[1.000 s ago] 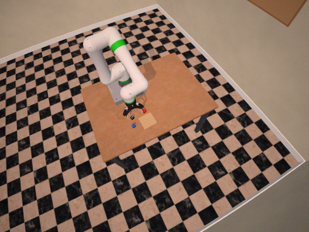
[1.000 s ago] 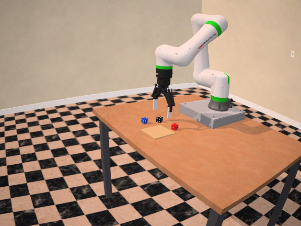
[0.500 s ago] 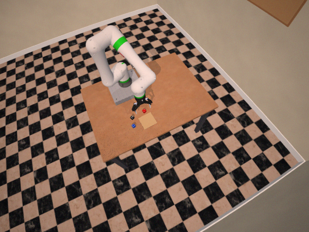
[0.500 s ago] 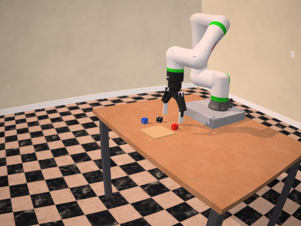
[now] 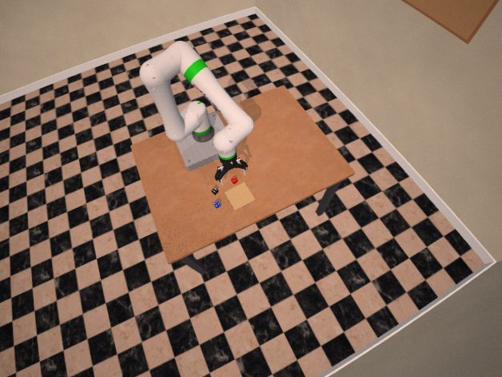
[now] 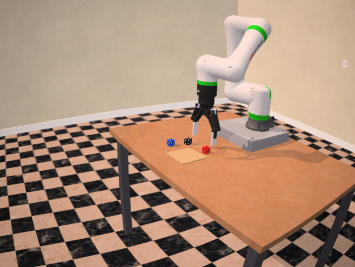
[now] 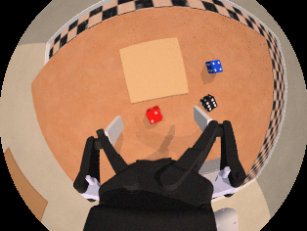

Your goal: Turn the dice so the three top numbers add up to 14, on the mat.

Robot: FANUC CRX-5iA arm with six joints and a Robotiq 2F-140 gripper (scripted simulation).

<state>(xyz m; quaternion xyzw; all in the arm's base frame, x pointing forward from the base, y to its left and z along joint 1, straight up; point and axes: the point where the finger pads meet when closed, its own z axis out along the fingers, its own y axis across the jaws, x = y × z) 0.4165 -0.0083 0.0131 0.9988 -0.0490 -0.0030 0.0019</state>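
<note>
Right now my hand is 8 cm short of the blue die, 16 cm to the left of it and 6 cm above it. From my hand the other things lie so: tan mat (9 cm ahead, 1 cm to the right, 7 cm below); then black die (1 cm behind, 13 cm to the right, 6 cm below); then red die (1 cm behind, 1 cm to the left, 6 cm below).
</note>
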